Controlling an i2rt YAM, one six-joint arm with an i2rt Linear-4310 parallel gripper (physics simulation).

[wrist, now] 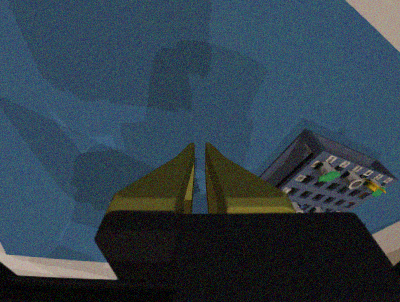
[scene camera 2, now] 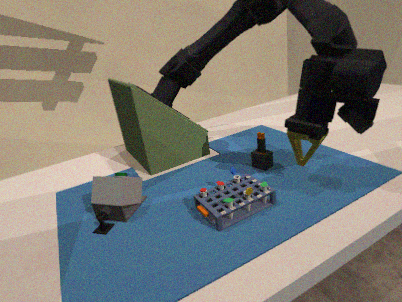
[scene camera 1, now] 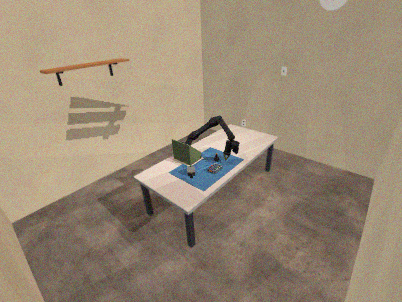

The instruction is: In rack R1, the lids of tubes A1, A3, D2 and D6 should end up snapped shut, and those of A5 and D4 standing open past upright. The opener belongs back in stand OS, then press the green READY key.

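Frame: origin at the arm's base, x ahead, y left, z up, level; centimetres.
Seen in the pictures: gripper, between the fingertips: (wrist: 200, 150) (scene camera 2: 301, 164) (scene camera 1: 225, 159); arm's base, origin of its link: (scene camera 2: 159, 104) (scene camera 1: 187, 145).
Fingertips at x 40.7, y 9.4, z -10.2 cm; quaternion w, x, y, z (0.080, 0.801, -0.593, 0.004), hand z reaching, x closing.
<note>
Offsets run from my fingertips to a thing's middle. "pt": to the spot under its first point.
My gripper (scene camera 1: 226, 158) (scene camera 2: 302, 163) (wrist: 200, 150) is shut and empty, above the mat to the right of the opener stand in scene camera 2. Rack R1 @(dz -0.8, dx -3.7, dy -16.1 cm) (scene camera 1: 215, 169) (scene camera 2: 244, 213) (wrist: 292, 150) stands mid-mat. A1's green lid @(dz +0.5, dx -0.1, dy -11.3 cm) (scene camera 2: 264, 185) (wrist: 329, 176) and A5's green lid @(dz +0.5, dx -1.1, dy -19.0 cm) (scene camera 2: 228, 202) lie near their tube mouths; their exact angles cannot be told. A3's mouth @(pt dz +0.1, dx -0.8, dy -15.6 cm) (wrist: 355, 183) is open, its yellow lid @(dz +1.3, dx +0.3, dy -15.5 cm) (scene camera 2: 249, 191) (wrist: 374, 186) raised. D2's blue lid @(dz +1.3, dx -6.9, dy -12.4 cm) (scene camera 2: 233, 171) stands open behind. D4's red lid @(dz +0.5, dx -5.9, dy -16.3 cm) (scene camera 2: 220, 185) and D6's @(dz +0.5, dx -7.0, dy -20.1 cm) (scene camera 2: 203, 191) look down. The orange-tipped opener @(dz +0.9, dx -10.6, dy -0.3 cm) (scene camera 2: 261, 142) is upright in stand OS @(dz -1.7, dx -10.6, dy -0.3 cm) (scene camera 2: 262, 160).
A green wedge-shaped panel (scene camera 1: 186, 152) (scene camera 2: 165, 135) stands at the mat's back edge. A grey box @(dz +0.5, dx -20.4, dy -32.0 cm) (scene camera 1: 191, 170) (scene camera 2: 117, 196) stands at the left of the mat, with a small green patch @(pt dz +3.4, dx -20.7, dy -30.3 cm) (scene camera 2: 121, 174) behind it. An orange piece @(pt dz -1.3, dx -4.3, dy -22.7 cm) (scene camera 2: 202, 210) is on the rack's left end.
</note>
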